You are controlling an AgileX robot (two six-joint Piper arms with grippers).
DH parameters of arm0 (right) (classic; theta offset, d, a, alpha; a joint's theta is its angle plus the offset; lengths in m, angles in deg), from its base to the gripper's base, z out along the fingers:
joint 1: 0 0.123 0 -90
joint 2: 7.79 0 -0.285 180
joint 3: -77.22 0 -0.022 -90
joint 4: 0 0.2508 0 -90
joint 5: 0 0 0.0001 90
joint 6: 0 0.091 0 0
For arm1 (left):
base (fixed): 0 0 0 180
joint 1: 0 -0.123 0 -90
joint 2: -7.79 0 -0.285 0
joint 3: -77.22 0 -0.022 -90
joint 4: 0 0.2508 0 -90
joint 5: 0 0 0.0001 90
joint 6: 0 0.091 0 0
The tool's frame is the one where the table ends.
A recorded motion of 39 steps. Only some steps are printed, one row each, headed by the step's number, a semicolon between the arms.
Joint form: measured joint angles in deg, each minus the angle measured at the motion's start. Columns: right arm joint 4, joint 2, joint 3, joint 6, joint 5, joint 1; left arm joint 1, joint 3, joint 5, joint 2, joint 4, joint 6.
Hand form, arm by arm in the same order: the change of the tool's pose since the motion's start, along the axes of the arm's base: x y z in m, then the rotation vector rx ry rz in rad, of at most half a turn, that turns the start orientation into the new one. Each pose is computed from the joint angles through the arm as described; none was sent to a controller.
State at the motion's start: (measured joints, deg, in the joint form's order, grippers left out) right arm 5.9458 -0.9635 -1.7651 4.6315 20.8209 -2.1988; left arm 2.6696 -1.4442 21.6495 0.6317 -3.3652 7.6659
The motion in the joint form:
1: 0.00 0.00 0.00 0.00 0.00 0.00; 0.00 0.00 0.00 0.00 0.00 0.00
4: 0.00 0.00 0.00 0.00 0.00 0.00; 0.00 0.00 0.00 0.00 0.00 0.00
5: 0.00 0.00 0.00 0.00 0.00 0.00; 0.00 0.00 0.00 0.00 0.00 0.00
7: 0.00 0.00 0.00 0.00 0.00 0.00; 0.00 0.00 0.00 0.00 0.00 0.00
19: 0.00 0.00 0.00 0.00 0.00 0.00; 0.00 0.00 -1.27 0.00 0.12 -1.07
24: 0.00 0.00 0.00 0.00 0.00 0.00; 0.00 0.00 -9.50 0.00 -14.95 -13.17
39: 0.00 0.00 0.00 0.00 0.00 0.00; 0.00 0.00 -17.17 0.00 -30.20 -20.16
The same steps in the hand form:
1: 0.0000 0.0000 0.0000 0.0000 0.0000 0.0000; 0.0000 0.0000 0.0000 0.0000 0.0000 0.0000
4: 0.0000 0.0000 0.0000 0.0000 0.0000 0.0000; 0.0000 0.0000 0.0000 0.0000 0.0000 0.0000
5: 0.0000 0.0000 0.0000 0.0000 0.0000 0.0000; 0.0000 0.0000 0.0000 0.0000 0.0000 0.0000
7: 0.0000 0.0000 0.0000 0.0000 0.0000 0.0000; 0.0000 0.0000 0.0000 0.0000 0.0000 0.0000
19: 0.0000 0.0000 0.0000 0.0000 0.0000 0.0000; 0.0006 0.0001 0.0019 -0.0169 -0.0210 0.0068
24: 0.0000 0.0000 0.0000 0.0000 0.0000 0.0000; 0.0031 -0.0042 0.0156 -0.4927 -0.1279 0.0622
39: 0.0000 0.0000 0.0000 0.0000 0.0000 0.0000; 0.0040 -0.0022 0.0280 -0.8885 -0.2218 0.1107

